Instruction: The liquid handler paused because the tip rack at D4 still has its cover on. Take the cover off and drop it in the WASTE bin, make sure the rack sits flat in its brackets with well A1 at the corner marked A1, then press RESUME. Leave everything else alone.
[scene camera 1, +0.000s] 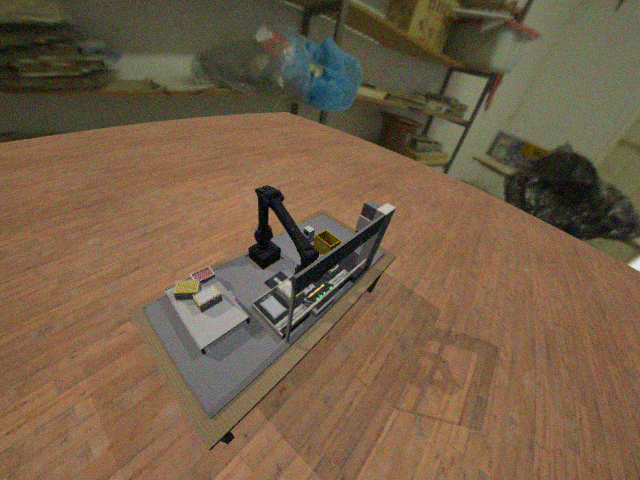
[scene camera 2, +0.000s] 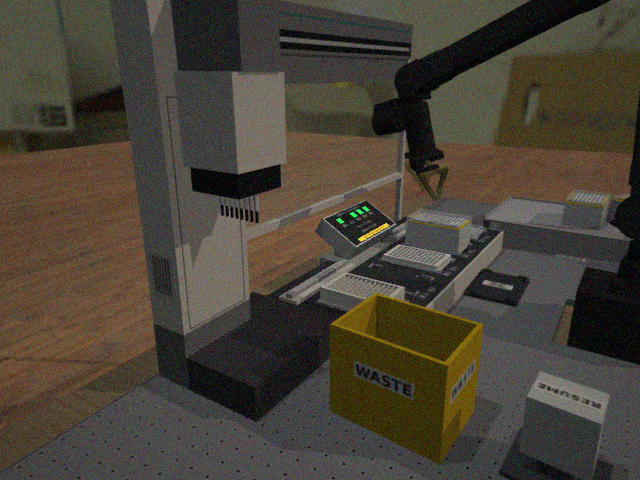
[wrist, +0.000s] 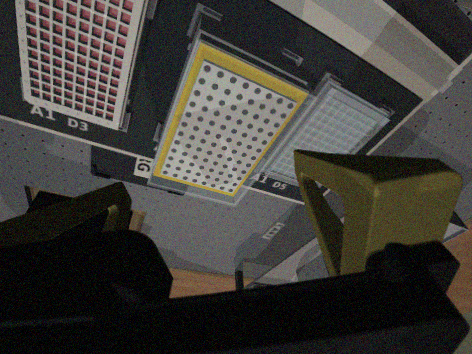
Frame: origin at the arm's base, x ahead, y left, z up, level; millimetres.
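Seen in the pictures: gripper, fingertip midpoint: (scene camera 2: 430, 194) (wrist: 207, 176); arm's base, link origin: (scene camera 1: 263, 247).
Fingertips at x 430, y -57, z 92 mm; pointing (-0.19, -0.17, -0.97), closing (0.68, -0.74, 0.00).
Observation:
Offsets run from my fingertips to a thing's top centre. "pt": to the spot under its first point. Level surfaces: height alone.
The D4 tip rack {16 mm back, 19 mm right, 54 mm down} (scene camera 2: 437, 232) (wrist: 225, 130) has a white top with dark holes and a yellow border. Its clear cover {pt 70 mm back, 44 mm right, 54 mm down} (wrist: 215, 196) shows as a transparent edge around the rack. The D4 corner label does not show, and whether the rack sits flat is unclear. My gripper (scene camera 2: 434, 188) (wrist: 207, 176) is open and empty, above the deck near the D4 rack, its fingers spread in the wrist view. The yellow WASTE bin {225 mm back, 498 mm left, 44 mm down} (scene camera 1: 326, 241) (scene camera 2: 382, 379) stands beyond the deck's end. The RESUME box {414 mm back, 472 mm left, 75 mm down} (scene camera 1: 309, 231) (scene camera 2: 566, 403) stands beside it.
A red-welled rack {29 mm back, 104 mm left, 110 mm down} (wrist: 75, 55) at D3 and a clear-lidded plate {3 mm back, 143 mm right, 110 mm down} (wrist: 330, 130) at D5 flank D4. The gantry beam (scene camera 1: 343, 250) spans the deck's side; the pipette head {3 mm back, 579 mm left, 150 mm up} (scene camera 2: 235, 180) hangs at one end. A display {pt 106 mm ahead, 144 mm left, 58 mm down} (scene camera 2: 356, 224) stands behind. A low side table {119 mm down} (scene camera 1: 209, 325) holds racks.

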